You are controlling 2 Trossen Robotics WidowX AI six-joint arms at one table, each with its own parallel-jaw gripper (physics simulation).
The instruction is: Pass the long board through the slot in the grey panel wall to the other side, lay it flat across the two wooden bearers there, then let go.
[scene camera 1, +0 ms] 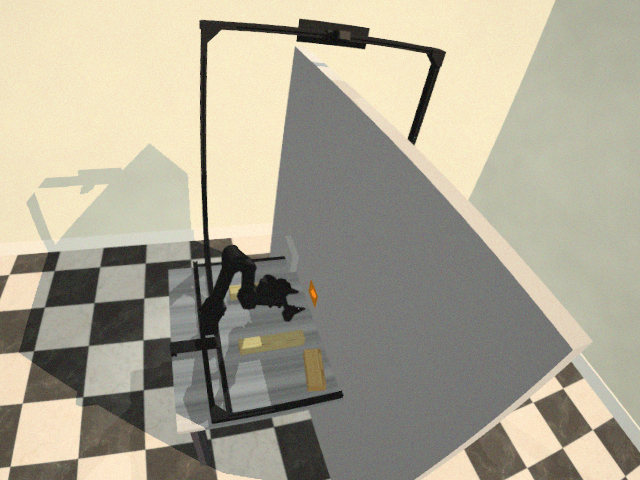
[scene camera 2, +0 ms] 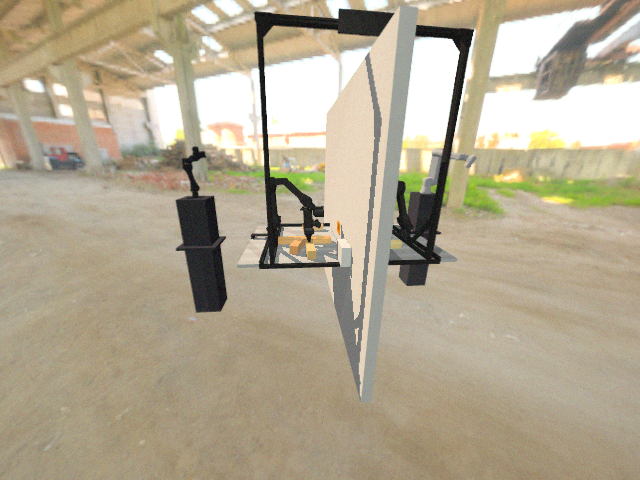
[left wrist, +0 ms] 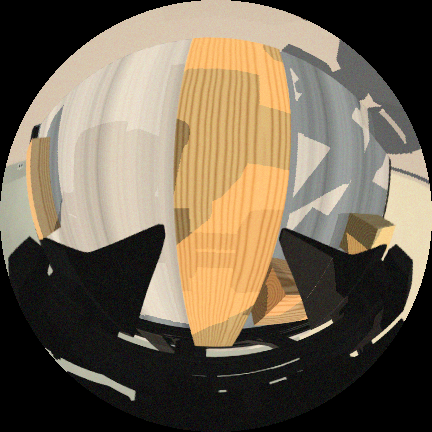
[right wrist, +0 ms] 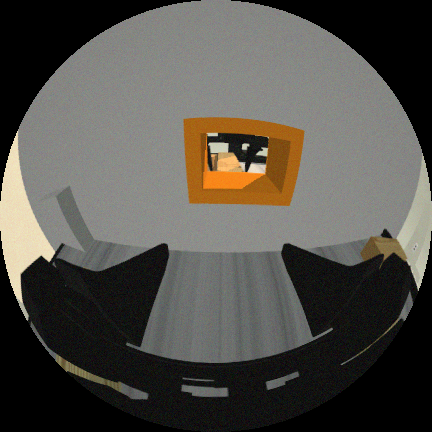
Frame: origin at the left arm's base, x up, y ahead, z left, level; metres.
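Where they show: left gripper, fingertip midpoint: (scene camera 2: 308, 240) (left wrist: 224, 232); right gripper, fingertip midpoint: (scene camera 1: 301, 300) (right wrist: 227, 250); left arm's base, link origin: (left wrist: 190, 342) (right wrist: 234, 154); right arm's base, link origin: (scene camera 1: 208, 328) (scene camera 2: 404, 236).
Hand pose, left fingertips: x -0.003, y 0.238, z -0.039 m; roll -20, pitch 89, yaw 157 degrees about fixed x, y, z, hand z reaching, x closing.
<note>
Each offset is from my left fingertips to the centre of the thing. "spot": to the spot under its first point.
The long board {dx +0.001, dy -0.028, dz +0.000 m} (scene camera 2: 321, 239) (left wrist: 230, 125) lies on the table on the pale side of the panel wall (scene camera 1: 387, 258) (scene camera 2: 351, 155) (right wrist: 300, 75). My left gripper (scene camera 2: 309, 239) (left wrist: 224, 232) is open, low over the board, which shows between its spread fingers. The orange-framed slot {spot: dx +0.118, dy +0.246, dz -0.027 m} (scene camera 1: 312, 284) (scene camera 2: 338, 227) (right wrist: 245, 124) shows no board in it; wood and dark fingers show beyond it in the right wrist view. My right gripper (scene camera 1: 298, 300) (right wrist: 227, 250) is open and empty on the grey side, facing the wall below the slot. Two wooden bearers {dx +0.006, dy +0.447, dz +0.146 m} (scene camera 1: 281, 341) {dx +0.006, dy +0.444, dz -0.126 m} (scene camera 1: 234, 292) lie there, one partly behind the right arm.
Another wooden block {dx +0.003, dy +0.318, dz +0.292 m} (scene camera 1: 314, 369) (right wrist: 385, 249) lies near the wall on the grey side. Near the board are loose wooden blocks {dx +0.009, dy -0.077, dz -0.118 m} (scene camera 2: 296, 246) {dx +0.009, dy -0.002, dz -0.219 m} (scene camera 2: 310, 251) {dx +0.006, dy +0.047, dz +0.287 m} (left wrist: 45, 185) (left wrist: 370, 232). A pale upright block (scene camera 2: 344, 253) (scene camera 1: 293, 253) (right wrist: 75, 220) stands at the wall. A black frame (scene camera 1: 204, 155) (scene camera 2: 264, 129) rises around the table.
</note>
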